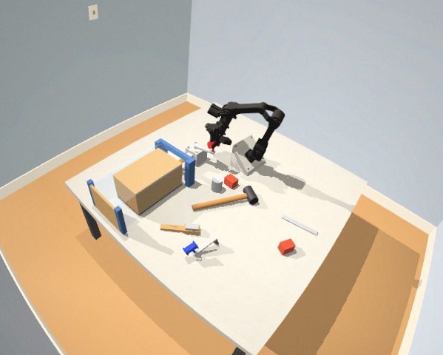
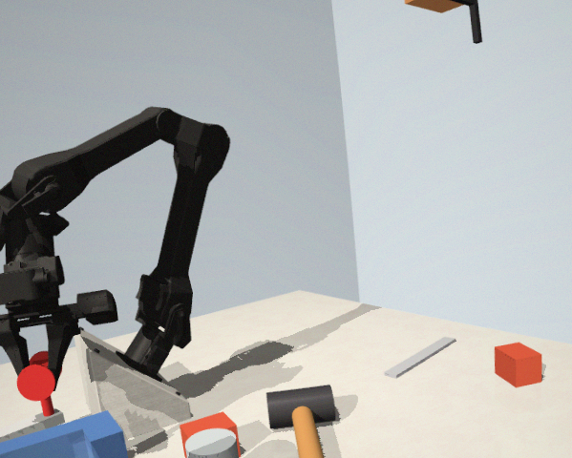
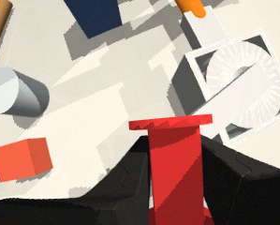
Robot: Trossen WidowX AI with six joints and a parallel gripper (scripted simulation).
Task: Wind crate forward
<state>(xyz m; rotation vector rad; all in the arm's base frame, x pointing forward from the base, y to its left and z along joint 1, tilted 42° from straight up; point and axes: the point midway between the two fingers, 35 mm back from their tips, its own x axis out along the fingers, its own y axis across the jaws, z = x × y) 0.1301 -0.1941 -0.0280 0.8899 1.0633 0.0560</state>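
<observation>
Right now the grey crank bar is 3 cm to the right of my gripper tip, 3 cm below it and 1 cm behind it. The rest, counted from my gripper tip: grey winch 10 cm to the right, 10 cm below, 1 cm behind; blue frame 17 cm ahead, 10 cm to the right, 3 cm below; red knob 1 cm to the left, 1 cm behind.
</observation>
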